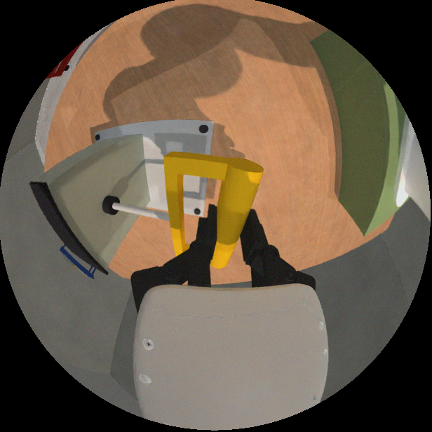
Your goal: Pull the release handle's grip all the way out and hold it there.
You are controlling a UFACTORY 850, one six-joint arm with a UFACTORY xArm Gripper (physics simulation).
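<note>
The release handle's yellow grip is a thick bar joined to a flat rectangular frame. A pale rod runs from the frame to a black collar on the face of a beige-grey housing, so the grip stands out from the housing with a length of rod showing. The housing stands on a light grey base plate with dark bolts. My gripper is shut on the thick yellow bar, one black finger on each side of it. The lower part of the frame is partly hidden behind the left finger.
A long green block stands at the right, with a white object beyond it. A red item and a pale wall-like edge are at the upper left. A blue handle shows beyond the housing. The wood-coloured table carries the arm's shadow.
</note>
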